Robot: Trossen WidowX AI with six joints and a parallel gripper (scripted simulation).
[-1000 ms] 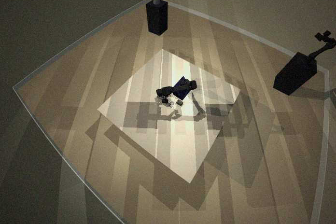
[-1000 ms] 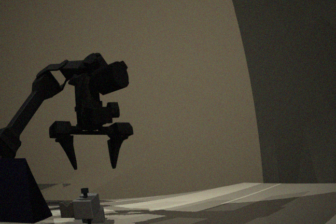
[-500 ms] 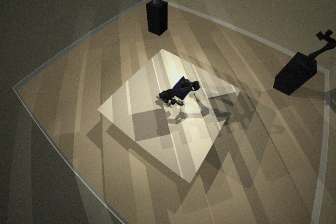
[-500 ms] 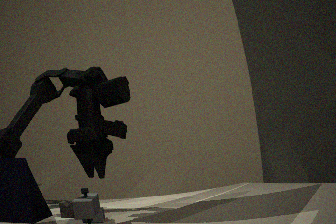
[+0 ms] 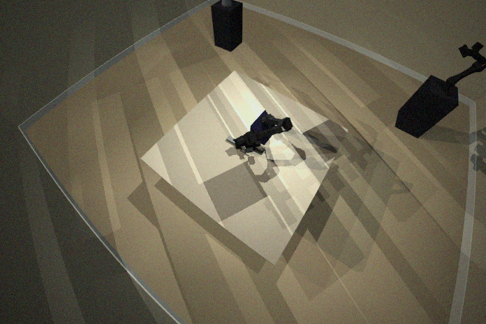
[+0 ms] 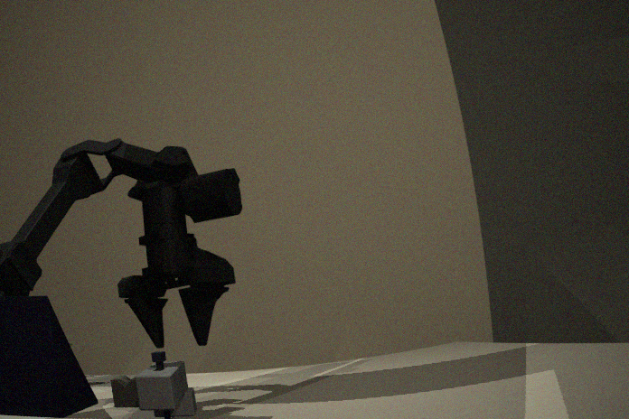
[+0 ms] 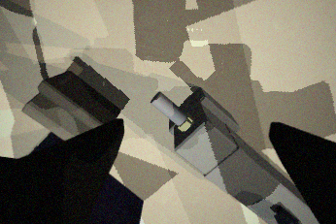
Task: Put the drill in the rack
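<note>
Right now the drill is 1 cm behind my gripper tip, 4 cm to the right of it and 4 cm below it. The rest, counted from my gripper tip: blue key 1 cm behind, 12 cm to the right, 3 cm below; small dark block 9 cm behind, 7 cm to the left, 7 cm below.
</note>
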